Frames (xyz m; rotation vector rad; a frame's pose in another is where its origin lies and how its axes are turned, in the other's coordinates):
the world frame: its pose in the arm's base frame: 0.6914 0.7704 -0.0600 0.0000 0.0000 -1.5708
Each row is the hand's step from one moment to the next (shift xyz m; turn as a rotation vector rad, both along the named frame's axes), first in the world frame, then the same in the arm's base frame.
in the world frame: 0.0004 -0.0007 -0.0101 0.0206 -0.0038 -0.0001
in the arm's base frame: -0.0007 -0.0004 -0.0101 -0.0038 -0.0206 -0.0001
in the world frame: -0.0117 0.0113 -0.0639 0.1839 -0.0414 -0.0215
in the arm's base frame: 0.0113 0.0117 -0.0639 -0.0414 -0.1839 -0.0215
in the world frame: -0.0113 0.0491 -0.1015 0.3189 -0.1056 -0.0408
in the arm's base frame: 0.0491 0.0113 -0.1015 -0.1056 -0.3189 -0.0408
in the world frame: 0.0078 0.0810 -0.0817 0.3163 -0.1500 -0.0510
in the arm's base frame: 0.0810 -0.0078 -0.0817 -0.1500 -0.3163 -0.0510
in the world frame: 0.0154 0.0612 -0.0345 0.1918 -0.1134 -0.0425
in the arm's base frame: 0.0612 -0.0154 -0.0345 -0.1134 -0.1918 -0.0425
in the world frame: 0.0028 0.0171 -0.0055 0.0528 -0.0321 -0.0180
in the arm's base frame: 0.0171 -0.0028 -0.0055 -0.0321 -0.0528 -0.0180
